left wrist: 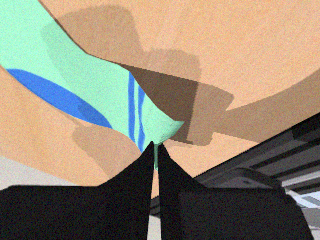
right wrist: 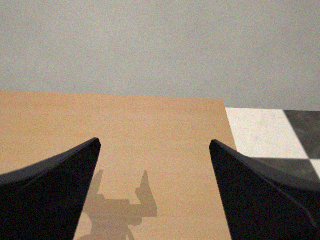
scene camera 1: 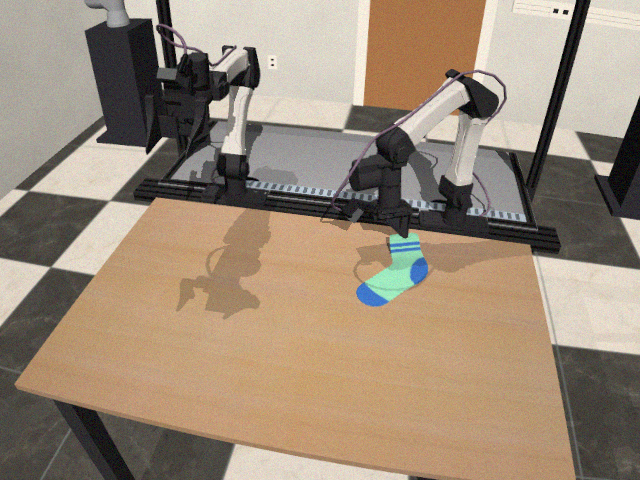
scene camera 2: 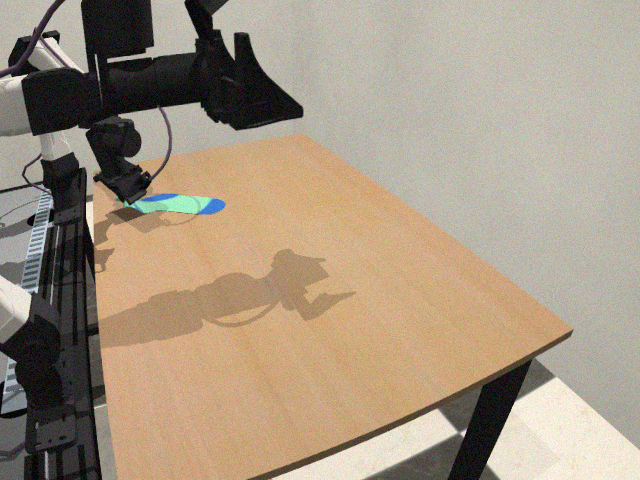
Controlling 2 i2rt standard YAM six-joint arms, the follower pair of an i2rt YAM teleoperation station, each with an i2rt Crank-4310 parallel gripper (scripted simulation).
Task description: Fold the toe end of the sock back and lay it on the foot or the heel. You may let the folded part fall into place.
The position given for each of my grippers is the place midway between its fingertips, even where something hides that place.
I see my left gripper (scene camera 1: 405, 237), my right gripper (scene camera 2: 288, 104) and a mint-green sock (scene camera 1: 409, 267).
The mint-green sock is seen too in the left wrist view (left wrist: 47, 62) and in scene camera 2 (scene camera 2: 166, 202). My left gripper shows as well in the left wrist view (left wrist: 156, 144) and in scene camera 2 (scene camera 2: 123, 201). My right gripper also shows in the right wrist view (right wrist: 155, 141) and in scene camera 1 (scene camera 1: 165, 154).
